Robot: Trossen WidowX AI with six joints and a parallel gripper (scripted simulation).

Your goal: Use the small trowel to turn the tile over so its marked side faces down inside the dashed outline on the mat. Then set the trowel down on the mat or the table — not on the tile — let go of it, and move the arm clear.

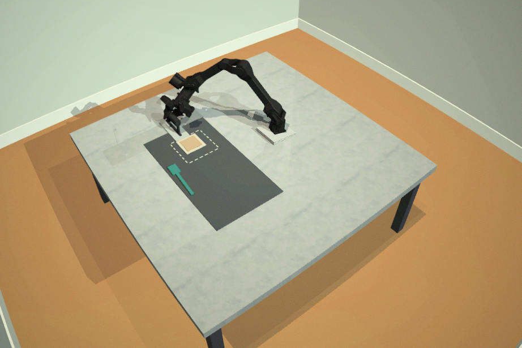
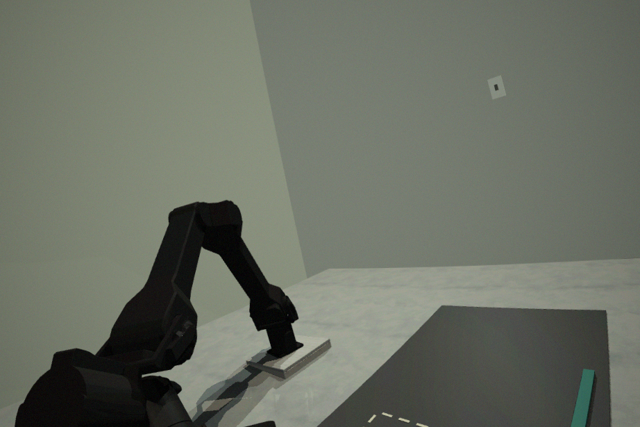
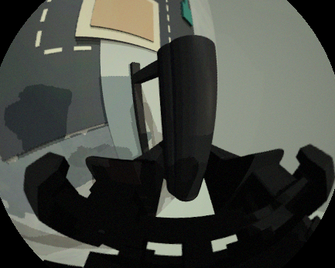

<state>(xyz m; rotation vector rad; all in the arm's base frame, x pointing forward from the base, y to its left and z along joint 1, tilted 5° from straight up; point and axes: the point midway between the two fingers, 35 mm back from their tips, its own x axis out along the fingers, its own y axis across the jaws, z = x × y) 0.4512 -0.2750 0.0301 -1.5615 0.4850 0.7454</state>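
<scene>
Right now the teal trowel is 35 cm to the left of my gripper tip, 6 cm ahead of it and 5 cm below it. The rest, counted from my gripper tip: cream tile 17 cm to the left, 6 cm behind, 5 cm below; then dark mat 34 cm to the left, 8 cm behind, 7 cm below.
</scene>
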